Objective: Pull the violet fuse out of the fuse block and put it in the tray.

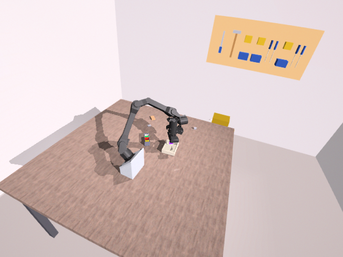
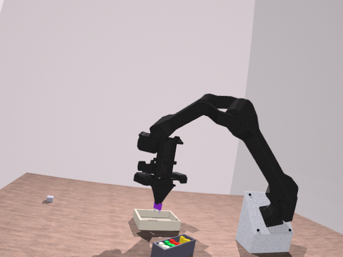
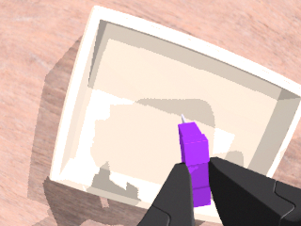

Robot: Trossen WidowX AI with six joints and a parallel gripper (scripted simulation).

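The violet fuse lies 1 cm below my gripper tip. The rest, counted from my gripper tip: beige tray (6 cm below).
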